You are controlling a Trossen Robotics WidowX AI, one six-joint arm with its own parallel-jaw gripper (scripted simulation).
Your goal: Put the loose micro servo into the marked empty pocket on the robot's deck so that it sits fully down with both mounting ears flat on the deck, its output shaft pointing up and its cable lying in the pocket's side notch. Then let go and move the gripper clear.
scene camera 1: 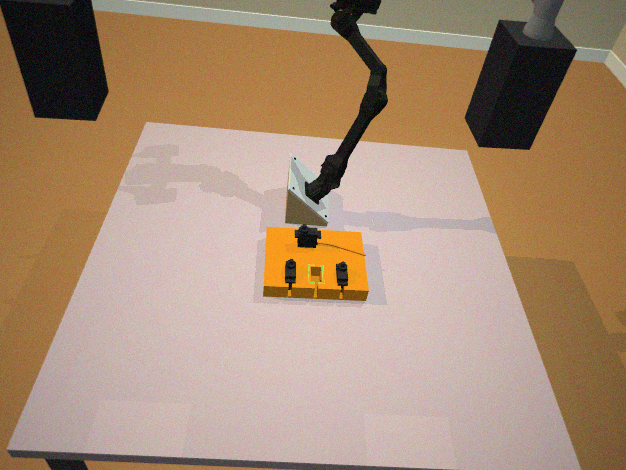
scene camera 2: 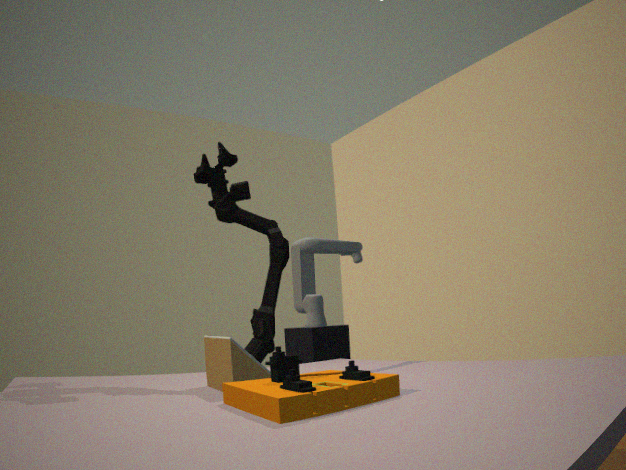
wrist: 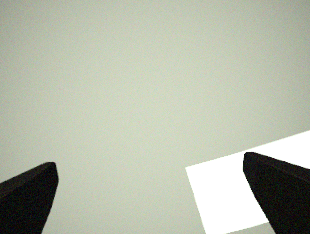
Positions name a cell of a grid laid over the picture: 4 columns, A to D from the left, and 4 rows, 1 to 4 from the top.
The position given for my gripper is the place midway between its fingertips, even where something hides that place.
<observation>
My gripper (scene camera 2: B2) is open, with nothing in its grasp. I also see a black micro servo (scene camera 2: B4) and an orange deck (scene camera 1: B3).
My gripper also shows in the wrist view (wrist: B3). The orange deck shows as well in scene camera 2 (scene camera 2: B4). The wrist view misses the black micro servo: it is out of frame.
</observation>
